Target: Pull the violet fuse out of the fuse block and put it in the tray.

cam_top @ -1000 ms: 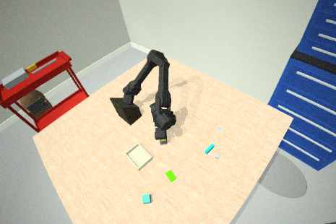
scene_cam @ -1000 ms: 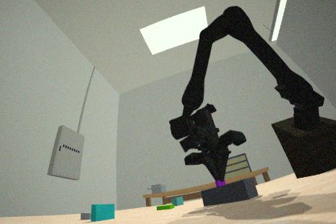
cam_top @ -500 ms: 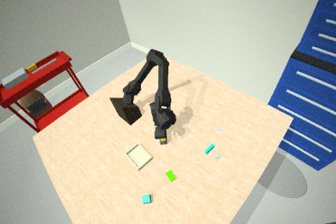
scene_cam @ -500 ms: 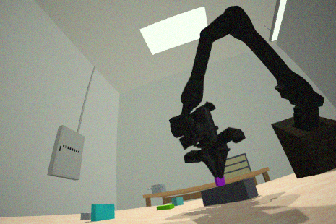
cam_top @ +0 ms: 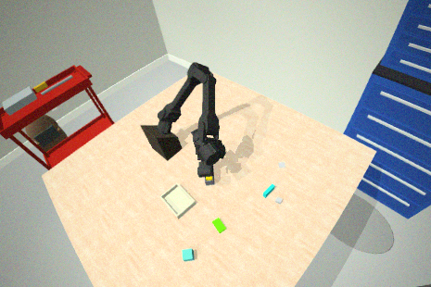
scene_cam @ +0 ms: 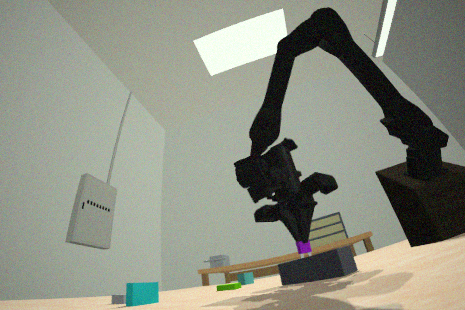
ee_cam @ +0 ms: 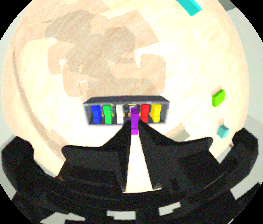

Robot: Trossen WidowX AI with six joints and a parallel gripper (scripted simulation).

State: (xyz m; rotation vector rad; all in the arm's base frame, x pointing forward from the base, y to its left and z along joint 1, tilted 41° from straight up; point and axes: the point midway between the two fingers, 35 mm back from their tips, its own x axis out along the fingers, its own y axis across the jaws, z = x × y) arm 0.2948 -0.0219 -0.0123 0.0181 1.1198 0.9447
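Now: gripper tip 190 mm to the left of the tray, 60 mm above it and 40 mm past it. Also, from my gripper tip: cyan bar: 280 mm ahead, 60 mm to the left, 50 mm below; green block: 180 mm to the right, 180 mm ahead, 60 mm below; violet fuse: 10 mm below.
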